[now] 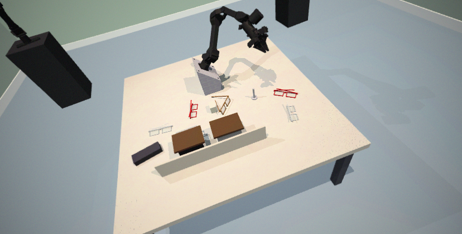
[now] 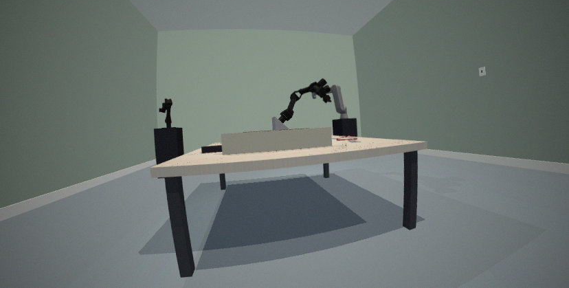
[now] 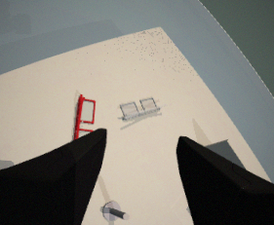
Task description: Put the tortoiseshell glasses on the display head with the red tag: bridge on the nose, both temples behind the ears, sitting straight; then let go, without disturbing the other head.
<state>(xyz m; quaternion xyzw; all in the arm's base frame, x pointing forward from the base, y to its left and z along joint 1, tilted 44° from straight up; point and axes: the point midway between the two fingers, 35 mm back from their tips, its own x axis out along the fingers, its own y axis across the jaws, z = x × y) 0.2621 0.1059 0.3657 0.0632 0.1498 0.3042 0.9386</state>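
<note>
Now: the grey post 29 cm below my gripper tip and 11 cm to the right of it. The rest, counted from my gripper tip: low white wall 51 cm to the right, 29 cm ahead, 26 cm below; display head 38 cm to the right, 26 cm below, 18 cm ahead; dark case 86 cm to the right, 29 cm below, 8 cm ahead.
</note>
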